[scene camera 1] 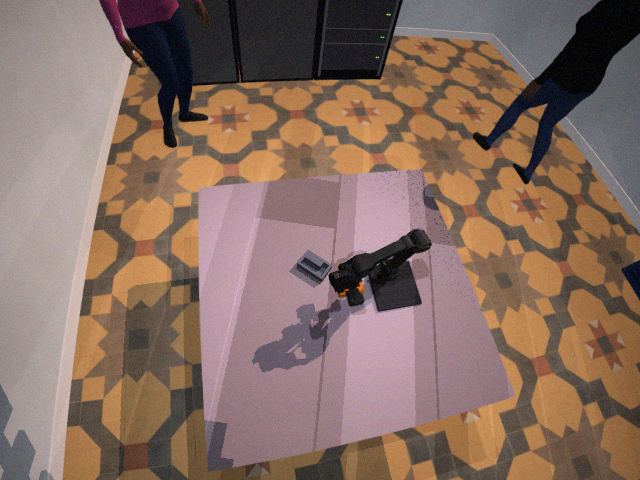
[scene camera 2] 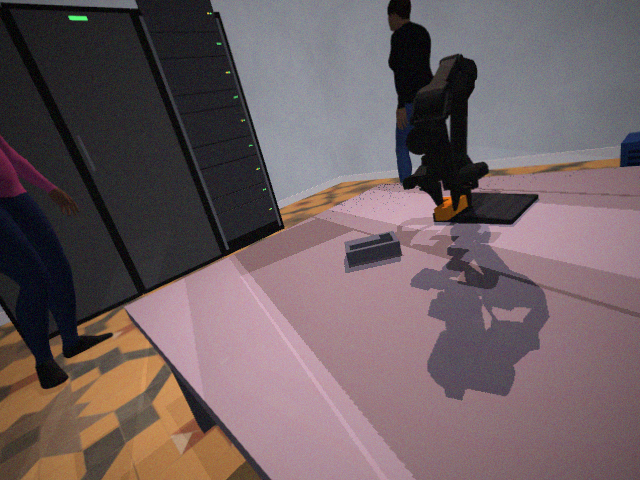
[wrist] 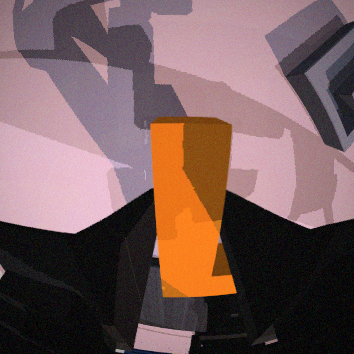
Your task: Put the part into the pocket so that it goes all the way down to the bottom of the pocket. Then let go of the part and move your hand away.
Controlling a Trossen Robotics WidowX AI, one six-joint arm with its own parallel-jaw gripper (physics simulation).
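Where they show: gripper, fingertip midpoint: (scene camera 1: 347,292) (scene camera 2: 448,211) (wrist: 186,195); arm's base at its link origin: (scene camera 1: 384,275) (wrist: 225,299).
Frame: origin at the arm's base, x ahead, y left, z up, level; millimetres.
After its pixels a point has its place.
Observation:
The orange part (scene camera 1: 358,288) @[y 38, x 172, z 79 mm] (scene camera 2: 451,208) @[y 44, x 236, z 74 mm] (wrist: 192,210) @[y 29, x 222, z 82 mm] is an elongated block with a notch or step near its lower end in the wrist view. My gripper (scene camera 2: 452,205) @[y 32, x 219, z 63 mm] (wrist: 186,195) @[y 32, x 219, z 63 mm] is shut on it, one black finger on each side, and holds it above the table near the arm's base. The grey block with the pocket (scene camera 1: 306,269) @[y -146, x 338, z 10 mm] (scene camera 2: 375,254) @[y -130, x 327, z -9 mm] (wrist: 312,102) @[y -94, x 262, z -4 mm] stands on the table, apart from the part. It is left of the gripper in both scene views and at the upper right in the wrist view, where it is partly cut off. Its pocket opens upward.
The arm's dark base plate (scene camera 1: 397,297) @[y 118, x -14, z -8 mm] (scene camera 2: 509,207) @[y 127, x 4, z -8 mm] lies beside the gripper. The pink table (scene camera 1: 268,413) @[y 366, x 685, z -23 mm] (scene camera 2: 320,413) @[y 13, x 774, z -24 mm] carries the arm's shadow. Beyond the table stand dark server cabinets (scene camera 1: 276,38) (scene camera 2: 98,134) and two people.

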